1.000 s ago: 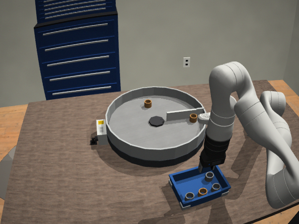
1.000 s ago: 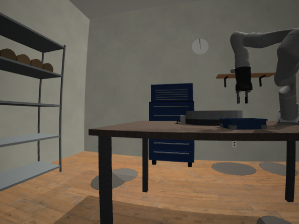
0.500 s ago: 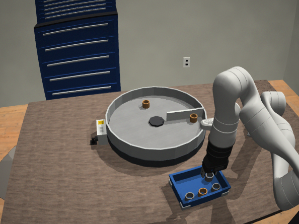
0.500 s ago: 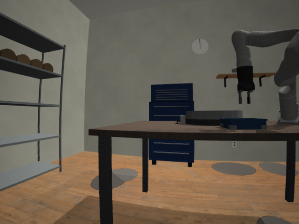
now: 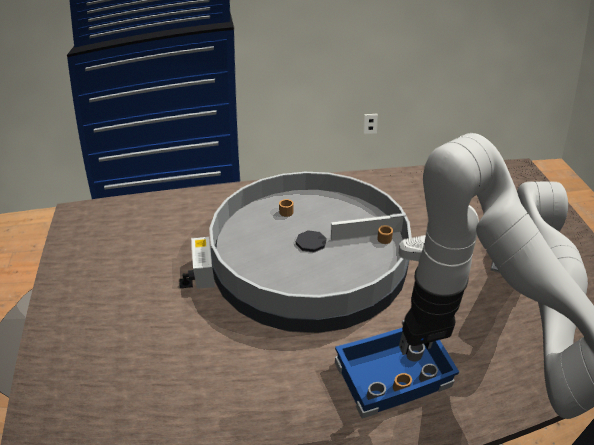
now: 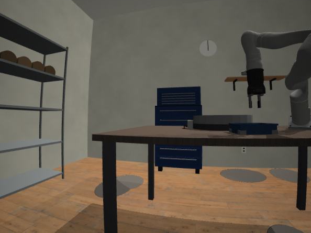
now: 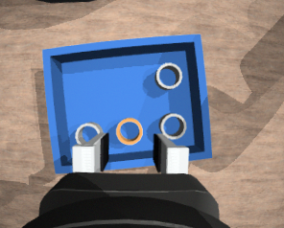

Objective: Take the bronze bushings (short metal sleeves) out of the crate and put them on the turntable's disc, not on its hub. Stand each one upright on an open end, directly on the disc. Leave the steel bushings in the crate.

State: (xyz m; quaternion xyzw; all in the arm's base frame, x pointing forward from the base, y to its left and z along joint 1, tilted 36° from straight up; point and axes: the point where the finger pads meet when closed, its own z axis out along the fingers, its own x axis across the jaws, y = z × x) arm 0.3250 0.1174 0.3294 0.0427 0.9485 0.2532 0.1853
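My hand is 120 mm above the blue crate, 30 mm to the left of it and 10 mm short of it. The rest, counted from my hand: turntable (390 mm to the right, 100 mm ahead, 90 mm below).
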